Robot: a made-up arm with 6 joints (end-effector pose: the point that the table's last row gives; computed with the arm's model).
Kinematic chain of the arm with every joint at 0, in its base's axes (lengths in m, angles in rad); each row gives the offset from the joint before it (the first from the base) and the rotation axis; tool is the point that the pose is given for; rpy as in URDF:
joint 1: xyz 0 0 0.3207 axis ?
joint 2: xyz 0 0 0 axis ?
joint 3: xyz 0.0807 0 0.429 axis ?
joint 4: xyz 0.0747 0 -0.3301 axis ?
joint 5: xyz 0 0 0 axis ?
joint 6: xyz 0.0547 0 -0.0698 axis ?
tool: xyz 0 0 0 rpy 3.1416 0 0
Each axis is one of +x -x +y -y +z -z.
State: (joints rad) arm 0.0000 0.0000 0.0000 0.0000 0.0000 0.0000
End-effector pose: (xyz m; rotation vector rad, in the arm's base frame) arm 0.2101 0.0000 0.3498 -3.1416 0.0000 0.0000
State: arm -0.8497 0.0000 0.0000 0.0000 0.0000 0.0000
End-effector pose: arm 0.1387 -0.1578 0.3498 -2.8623 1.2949 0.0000
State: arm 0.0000 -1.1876 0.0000 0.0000 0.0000 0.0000
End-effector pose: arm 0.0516 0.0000 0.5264 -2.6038 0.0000 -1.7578
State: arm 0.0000 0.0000 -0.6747 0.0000 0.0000 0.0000
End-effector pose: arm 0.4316 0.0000 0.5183 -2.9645 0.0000 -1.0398
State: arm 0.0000 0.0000 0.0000 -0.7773 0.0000 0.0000
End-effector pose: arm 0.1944 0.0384 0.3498 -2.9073 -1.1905 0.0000
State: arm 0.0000 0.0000 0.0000 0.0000 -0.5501 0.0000
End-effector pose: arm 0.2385 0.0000 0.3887 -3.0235 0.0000 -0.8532
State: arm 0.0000 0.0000 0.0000 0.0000 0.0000 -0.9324
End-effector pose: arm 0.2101 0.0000 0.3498 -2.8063 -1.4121 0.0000
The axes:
joint 1: +z
joint 2: +y
joint 3: +y
joint 4: -z
joint 5: +y
joint 6: -z

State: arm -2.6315 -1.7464 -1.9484 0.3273 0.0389 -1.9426
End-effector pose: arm 0.6491 0.3823 0.6021 -0.4684 0.2755 -1.0829
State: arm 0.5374 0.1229 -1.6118 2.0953 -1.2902 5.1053
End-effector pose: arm 0.4069 0.1596 0.7457 2.1348 -1.4890 1.4821
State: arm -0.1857 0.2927 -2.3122 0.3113 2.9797 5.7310
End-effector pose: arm 0.4350 -0.0614 0.8367 -2.2828 -0.7666 1.0670
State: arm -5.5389 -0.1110 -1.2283 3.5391 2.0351 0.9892
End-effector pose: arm 0.3219 0.2508 0.8269 0.3821 -0.3044 1.5674
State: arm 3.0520 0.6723 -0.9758 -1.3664 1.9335 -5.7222
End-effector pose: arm -0.4823 0.1266 0.2831 -0.2296 1.4870 1.7172
